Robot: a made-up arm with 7 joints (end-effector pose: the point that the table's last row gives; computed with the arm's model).
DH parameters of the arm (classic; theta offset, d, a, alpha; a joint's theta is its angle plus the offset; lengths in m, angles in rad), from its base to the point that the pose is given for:
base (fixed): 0 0 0 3.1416
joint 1: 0 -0.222 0.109 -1.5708
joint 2: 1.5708 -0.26 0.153 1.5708
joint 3: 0 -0.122 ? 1.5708
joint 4: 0 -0.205 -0.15 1.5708
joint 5: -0.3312 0 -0.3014 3.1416
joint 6: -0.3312 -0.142 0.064 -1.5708
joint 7: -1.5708 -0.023 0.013 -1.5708
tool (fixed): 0 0.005 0 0
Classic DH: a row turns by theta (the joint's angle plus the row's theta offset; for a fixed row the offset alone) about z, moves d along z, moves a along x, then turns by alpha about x.
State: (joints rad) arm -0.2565 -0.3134 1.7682 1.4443 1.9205 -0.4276 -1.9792
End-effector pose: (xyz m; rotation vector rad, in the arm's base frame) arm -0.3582 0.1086 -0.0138 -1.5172 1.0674 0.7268
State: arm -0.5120 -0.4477 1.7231 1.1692 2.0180 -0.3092 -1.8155
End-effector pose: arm -0.4032 0.0309 0.0567 -1.5735 1.1444 0.8810
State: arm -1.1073 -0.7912 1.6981 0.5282 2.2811 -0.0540 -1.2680
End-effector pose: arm -0.3940 -0.1506 0.2055 -1.7190 1.1009 1.0949
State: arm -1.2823 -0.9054 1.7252 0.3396 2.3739 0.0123 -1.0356
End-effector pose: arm -0.3745 -0.1912 0.2502 -1.7493 0.9990 1.1616
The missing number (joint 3, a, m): 0.046
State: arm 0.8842 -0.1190 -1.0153 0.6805 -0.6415 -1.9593 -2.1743
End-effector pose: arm -0.0453 0.3885 0.2811 0.5988 -1.5850 1.4498
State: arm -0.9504 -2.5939 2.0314 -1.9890 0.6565 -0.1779 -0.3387
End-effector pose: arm -0.3469 -0.0030 0.1513 -1.8669 0.2601 -1.2191
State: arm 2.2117 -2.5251 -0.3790 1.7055 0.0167 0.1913 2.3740
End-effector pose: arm -0.2295 -0.7390 0.1456 1.6188 1.0325 -1.0993
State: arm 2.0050 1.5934 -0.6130 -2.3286 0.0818 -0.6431 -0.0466
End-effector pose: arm 0.4234 0.1105 0.4748 2.0321 0.9093 -0.5993
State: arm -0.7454 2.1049 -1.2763 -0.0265 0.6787 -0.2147 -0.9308
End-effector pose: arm 0.1062 -0.1326 -0.1297 0.1174 -0.6046 -1.5357
